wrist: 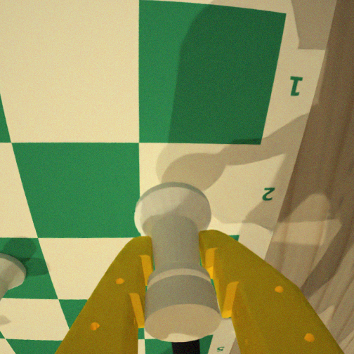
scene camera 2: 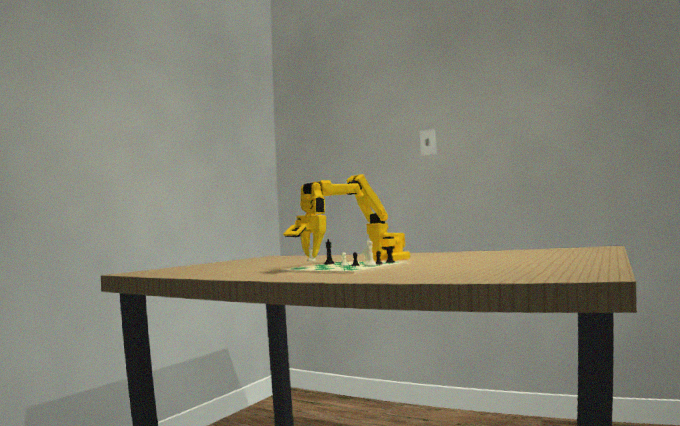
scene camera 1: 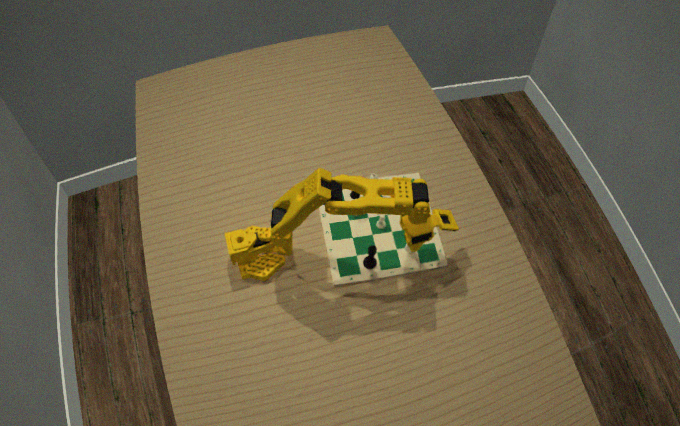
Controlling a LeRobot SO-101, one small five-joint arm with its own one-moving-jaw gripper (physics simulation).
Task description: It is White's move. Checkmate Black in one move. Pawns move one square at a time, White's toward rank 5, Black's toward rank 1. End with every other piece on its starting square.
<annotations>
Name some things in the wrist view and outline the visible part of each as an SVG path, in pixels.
A white rook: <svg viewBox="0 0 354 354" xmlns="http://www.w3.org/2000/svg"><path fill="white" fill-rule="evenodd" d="M170 181L154 185L140 195L134 210L134 223L140 235L151 237L155 270L147 277L144 309L145 331L155 339L183 342L200 339L214 332L221 322L221 316L209 272L202 265L199 265L198 232L206 230L211 221L209 201L204 193L194 185Z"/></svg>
A chessboard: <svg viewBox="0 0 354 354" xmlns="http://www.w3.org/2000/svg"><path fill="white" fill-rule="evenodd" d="M138 328L138 354L173 354L171 341L155 339L150 334L147 334L144 327ZM231 317L221 317L221 322L214 332L199 339L200 354L229 354L236 336ZM0 0L0 252L17 258L25 266L26 270L25 279L22 284L8 289L0 300L0 354L55 353L55 350L63 341L65 334L67 334L81 308L83 308L93 289L95 289L119 251L133 237L142 236L134 223L136 202L143 192L159 183L178 181L194 185L201 190L208 199L211 208L211 221L206 230L214 229L224 232L264 259L308 119L329 37L336 0Z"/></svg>
</annotations>
